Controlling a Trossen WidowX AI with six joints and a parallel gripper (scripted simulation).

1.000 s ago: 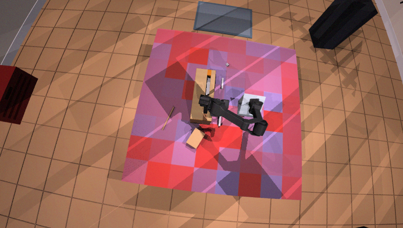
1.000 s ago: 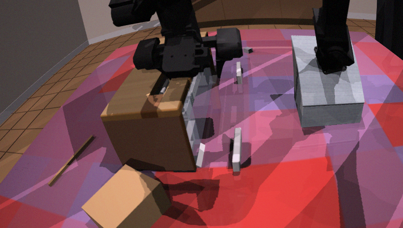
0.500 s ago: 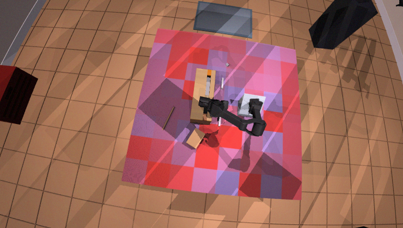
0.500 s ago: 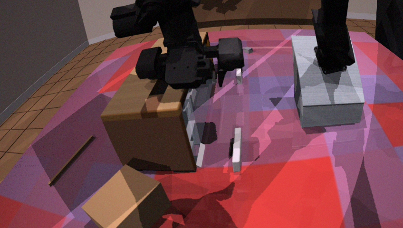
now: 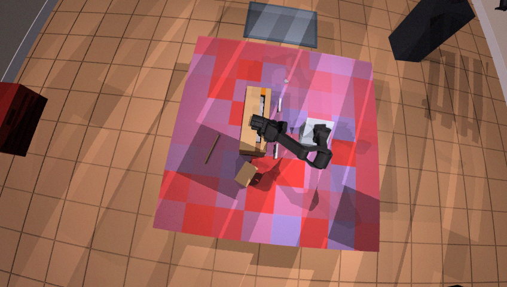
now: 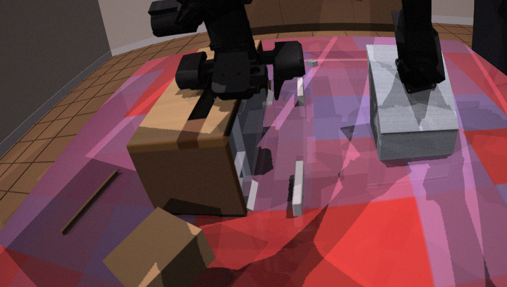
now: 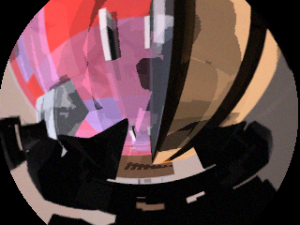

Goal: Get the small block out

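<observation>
Right now the tan block is 40 mm ahead of my gripper tip and 30 mm to the right of it. Round my gripper tip: thin wooden stick 320 mm ahead, 120 mm to the left, 80 mm below; grey cube 340 mm to the right, 150 mm behind, 80 mm below; wooden box 30 mm to the right, 30 mm ahead, 20 mm below.
</observation>
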